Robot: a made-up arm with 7 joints.
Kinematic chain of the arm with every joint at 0, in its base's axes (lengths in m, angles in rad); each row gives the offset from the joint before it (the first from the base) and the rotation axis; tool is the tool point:
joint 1: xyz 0 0 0.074 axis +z
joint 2: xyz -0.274 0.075 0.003 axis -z
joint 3: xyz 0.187 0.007 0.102 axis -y
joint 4: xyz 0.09 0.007 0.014 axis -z
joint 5: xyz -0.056 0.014 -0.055 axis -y
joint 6: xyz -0.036 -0.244 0 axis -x
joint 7: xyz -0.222 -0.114 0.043 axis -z
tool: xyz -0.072 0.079 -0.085
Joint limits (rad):
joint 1: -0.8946..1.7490
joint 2: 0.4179..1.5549
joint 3: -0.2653..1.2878
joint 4: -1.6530..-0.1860
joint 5: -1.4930..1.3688
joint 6: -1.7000..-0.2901
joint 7: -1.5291..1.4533
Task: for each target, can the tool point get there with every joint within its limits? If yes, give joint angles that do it. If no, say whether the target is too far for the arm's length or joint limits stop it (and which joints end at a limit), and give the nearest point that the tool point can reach.
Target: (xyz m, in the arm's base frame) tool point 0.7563 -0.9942 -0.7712
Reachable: no: too far | nearest point 0.4473 -0.5880 -0.2423 | short by 0.735 m
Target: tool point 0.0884 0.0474 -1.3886
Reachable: no: too far | nearest point 0.1641 0.0880 -0.3354 | short by 1.057 m
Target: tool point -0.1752 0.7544 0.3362
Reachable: no: joint limits stop it (at a limit: joint 1, joint 2, joint 3, joint 5, joint 6) | nearest point -0.2694 0.6135 0.2966 | short by 0.174 m
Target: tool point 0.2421 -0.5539 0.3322
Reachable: yes | joints 1.0445 1.2180 -0.0933 -1.4961 -0.9530 -0.4691 0.2772
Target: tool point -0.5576 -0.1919 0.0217
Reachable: yes | joints -0.3145 1.2915 0.1591 -1.0158 0.4693 -0.5641 0.9833
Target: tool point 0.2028 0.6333 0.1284
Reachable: no: joint limits stop it (at a limit: joint 1, joint 2, joint 4, joint 6, joint 7) | nearest point 0.1790 0.5022 0.1373 | short by 0.134 m
